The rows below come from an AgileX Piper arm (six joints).
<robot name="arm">
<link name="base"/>
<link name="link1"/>
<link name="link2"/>
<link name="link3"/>
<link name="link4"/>
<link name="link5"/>
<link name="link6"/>
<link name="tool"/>
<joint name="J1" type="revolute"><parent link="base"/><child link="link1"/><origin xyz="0.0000 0.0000 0.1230"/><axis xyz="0 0 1"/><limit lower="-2.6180" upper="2.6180"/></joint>
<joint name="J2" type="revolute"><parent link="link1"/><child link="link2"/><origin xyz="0.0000 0.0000 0.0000"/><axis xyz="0 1 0"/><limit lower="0.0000" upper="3.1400"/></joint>
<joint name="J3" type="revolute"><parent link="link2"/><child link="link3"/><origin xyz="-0.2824 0.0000 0.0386"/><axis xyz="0 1 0"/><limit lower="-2.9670" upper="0.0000"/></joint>
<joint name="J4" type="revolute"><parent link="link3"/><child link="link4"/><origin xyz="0.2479 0.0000 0.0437"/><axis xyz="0.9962 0 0.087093"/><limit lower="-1.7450" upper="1.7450"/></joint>
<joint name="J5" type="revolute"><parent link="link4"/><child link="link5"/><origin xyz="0.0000 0.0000 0.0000"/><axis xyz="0 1 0"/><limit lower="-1.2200" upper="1.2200"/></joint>
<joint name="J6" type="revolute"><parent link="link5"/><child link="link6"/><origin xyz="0.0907 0.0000 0.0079"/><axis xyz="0.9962 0 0.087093"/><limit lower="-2.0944" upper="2.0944"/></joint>
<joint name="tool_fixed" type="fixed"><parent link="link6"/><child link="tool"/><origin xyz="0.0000 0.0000 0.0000" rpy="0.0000 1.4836 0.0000"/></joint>
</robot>
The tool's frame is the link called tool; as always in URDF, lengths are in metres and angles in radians.
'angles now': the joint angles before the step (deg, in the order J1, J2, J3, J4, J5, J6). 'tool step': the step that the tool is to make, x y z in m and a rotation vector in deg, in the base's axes. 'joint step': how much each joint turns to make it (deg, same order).
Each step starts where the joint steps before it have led.
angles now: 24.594, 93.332, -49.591, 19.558, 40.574, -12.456
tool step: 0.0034, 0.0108, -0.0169, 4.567, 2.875, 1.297
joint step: -0.006, 4.035, -0.005, 9.707, -1.168, -8.481
